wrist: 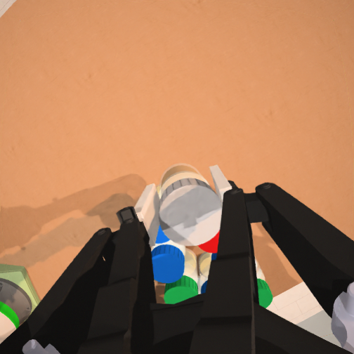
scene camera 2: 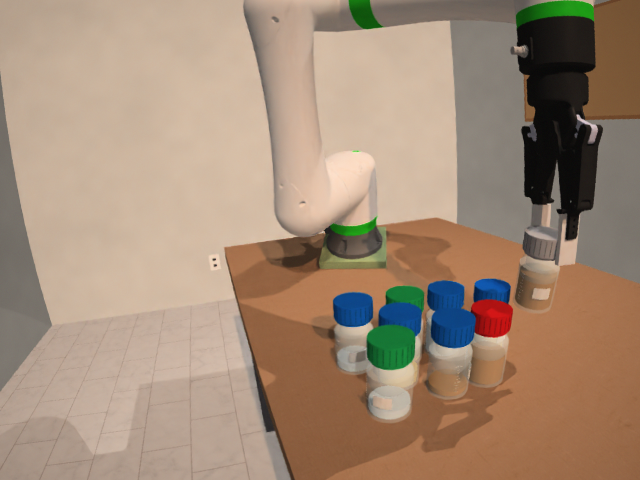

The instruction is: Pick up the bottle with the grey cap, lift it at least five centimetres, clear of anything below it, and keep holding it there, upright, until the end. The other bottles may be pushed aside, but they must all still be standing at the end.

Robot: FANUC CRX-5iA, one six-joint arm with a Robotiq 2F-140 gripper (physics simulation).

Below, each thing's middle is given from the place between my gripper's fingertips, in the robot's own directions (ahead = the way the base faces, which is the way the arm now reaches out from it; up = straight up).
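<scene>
The red-capped bottle [scene camera 2: 490, 344] is there for me to see, 1 cm behind my hand, 9 cm to the right of it and 11 cm below it.
</scene>
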